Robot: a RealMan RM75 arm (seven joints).
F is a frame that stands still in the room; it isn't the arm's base.
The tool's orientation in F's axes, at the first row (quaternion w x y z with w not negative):
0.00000 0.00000 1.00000 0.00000
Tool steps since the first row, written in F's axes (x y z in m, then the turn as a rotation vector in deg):
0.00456 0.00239 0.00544 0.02 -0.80 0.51
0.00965 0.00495 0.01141 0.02 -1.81 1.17
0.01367 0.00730 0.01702 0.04 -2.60 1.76
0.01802 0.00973 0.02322 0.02 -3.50 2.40
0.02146 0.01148 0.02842 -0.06 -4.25 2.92
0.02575 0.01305 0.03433 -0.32 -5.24 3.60
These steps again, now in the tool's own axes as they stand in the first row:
-0.00456 0.00239 -0.00544 -0.02 -0.80 -0.51
-0.00965 0.00495 -0.01141 -0.02 -1.81 -1.17
-0.01367 0.00730 -0.01702 -0.04 -2.60 -1.76
-0.01802 0.00973 -0.02322 -0.02 -3.50 -2.40
-0.02146 0.01148 -0.02842 0.06 -4.25 -2.92
-0.02575 0.01305 -0.03433 0.32 -5.24 -3.60

